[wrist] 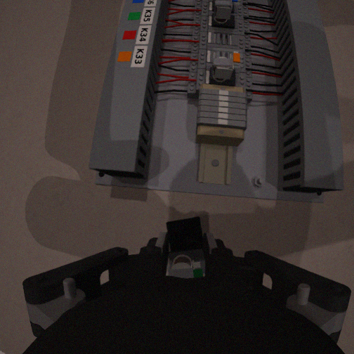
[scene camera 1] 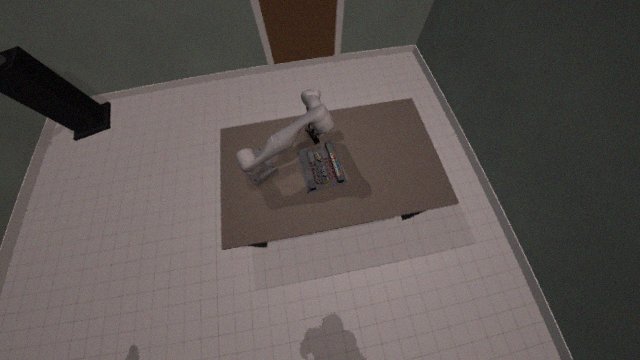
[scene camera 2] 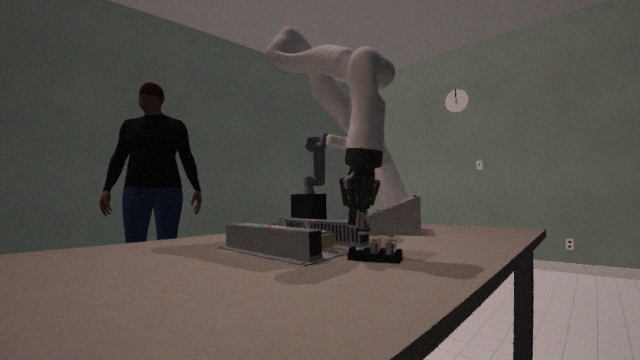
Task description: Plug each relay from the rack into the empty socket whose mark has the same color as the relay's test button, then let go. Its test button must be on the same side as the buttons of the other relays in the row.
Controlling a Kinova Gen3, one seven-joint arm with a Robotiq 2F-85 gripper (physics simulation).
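Places are measured from the arm's base along level axes (x right, y ahead, z up), in metres.
Pixels of known places: gripper, fingertip midpoint: [scene camera 1: 316, 136] [scene camera 2: 356, 227]; arm's base at its link origin: [scene camera 2: 397, 203].
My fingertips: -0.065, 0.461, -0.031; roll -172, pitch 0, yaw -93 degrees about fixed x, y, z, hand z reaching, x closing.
Observation:
Ahead of a thing's pixels: the offset from my fingertips to its top centre, as dx, dy, dz.
My gripper [scene camera 1: 316, 141] [scene camera 2: 359, 220] [wrist: 185, 244] is shut on a clear relay @[-0.016, +0.000, +0.031] [scene camera 2: 362, 234] [wrist: 184, 266] with a green test button, which is at the relay's right in the wrist view. In scene camera 2 the relay is upright, a little above the left end of the black rack @[-0.037, -0.004, -0.043] [scene camera 2: 376, 257]. Two relays stand in the rack, one with an orange button @[-0.037, -0.004, -0.017] [scene camera 2: 375, 244] and one with a red button @[-0.069, -0.008, -0.017] [scene camera 2: 391, 245]. The socket row [wrist: 223, 37] runs away from the gripper; an orange square [wrist: 236, 57] shows in it. Which sockets are empty is hard to tell.
Grey wire ducts [wrist: 117, 120] [wrist: 312, 120] flank the row; the left one carries labels K33 orange [wrist: 138, 56], K34 red [wrist: 143, 35] and K35 green [wrist: 146, 17]. A terminal block [wrist: 222, 107] sits at the row's near end. A person [scene camera 2: 152, 150] stands beyond the table.

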